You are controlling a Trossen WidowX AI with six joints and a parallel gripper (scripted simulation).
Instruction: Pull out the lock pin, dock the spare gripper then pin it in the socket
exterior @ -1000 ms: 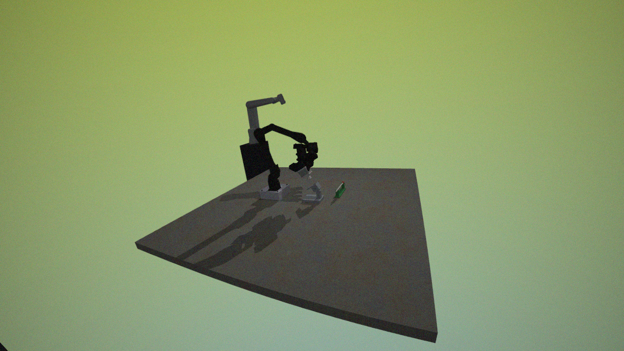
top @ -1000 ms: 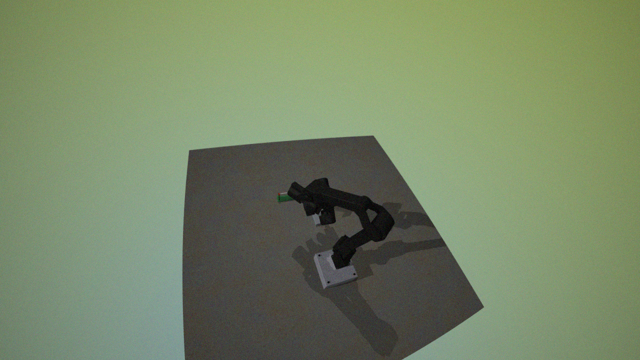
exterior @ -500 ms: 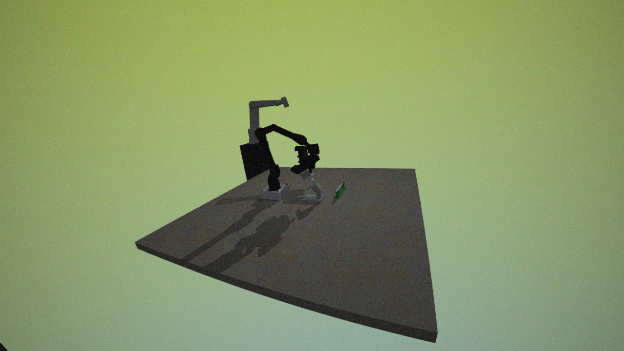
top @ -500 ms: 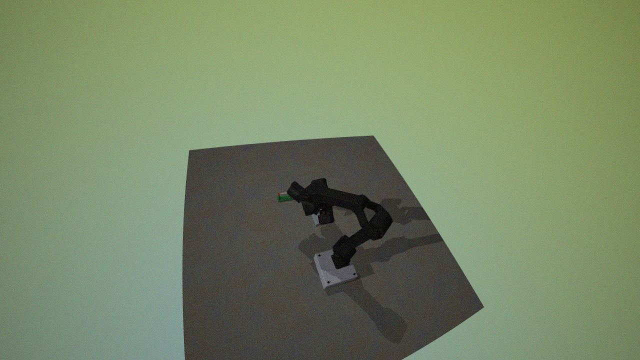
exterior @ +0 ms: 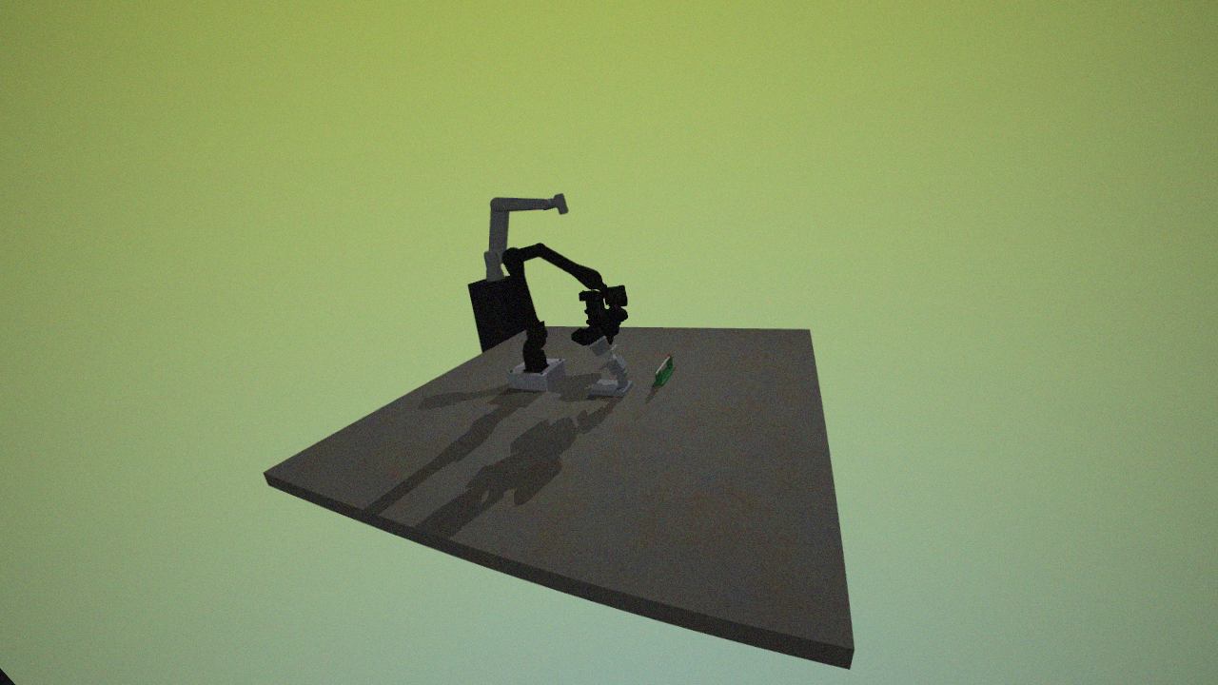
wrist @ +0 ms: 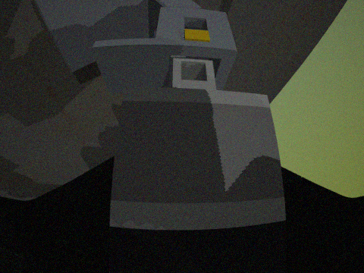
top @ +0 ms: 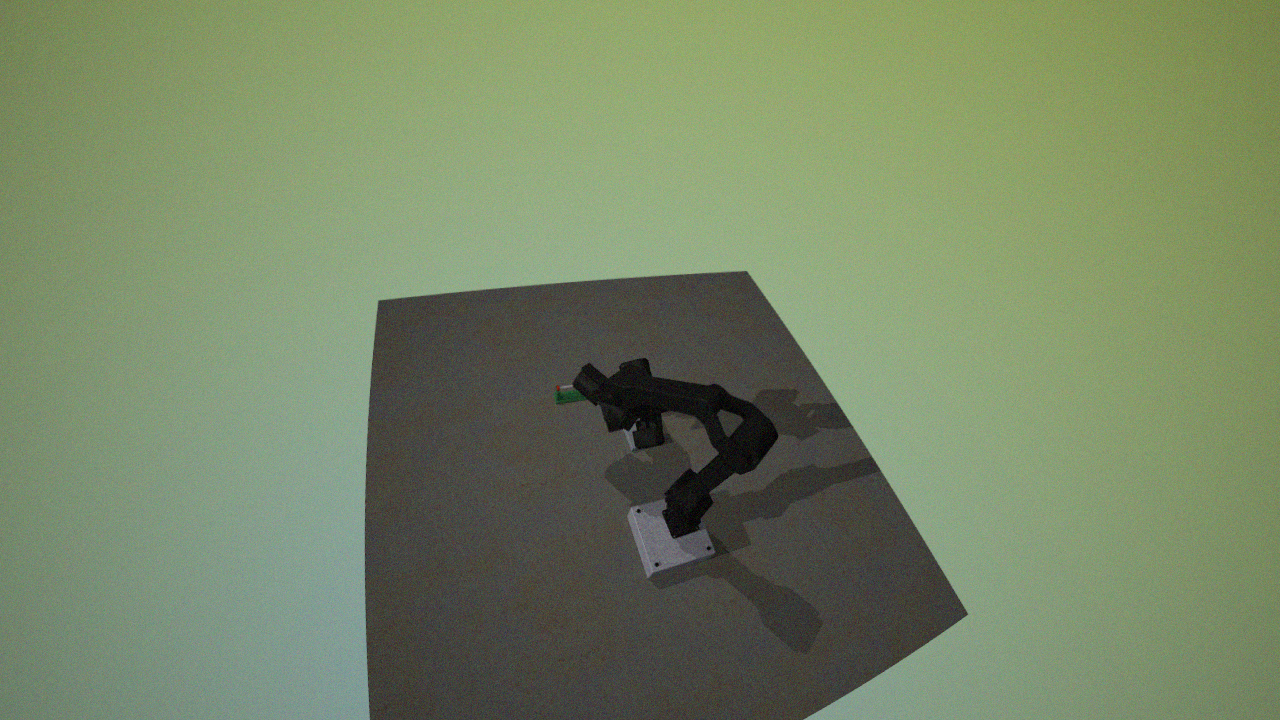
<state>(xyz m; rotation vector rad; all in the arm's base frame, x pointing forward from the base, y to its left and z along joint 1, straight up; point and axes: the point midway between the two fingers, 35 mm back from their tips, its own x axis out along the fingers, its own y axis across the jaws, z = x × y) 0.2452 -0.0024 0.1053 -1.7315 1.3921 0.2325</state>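
My gripper tip is 140 mm short of the green cradle, 130 mm to the right of it and 110 mm above it. The rest, counted from my gripper tip: socket: 20 mm ahead, 10 mm to the left, 90 mm below; then spare gripper: 10 mm to the left, 10 mm above.
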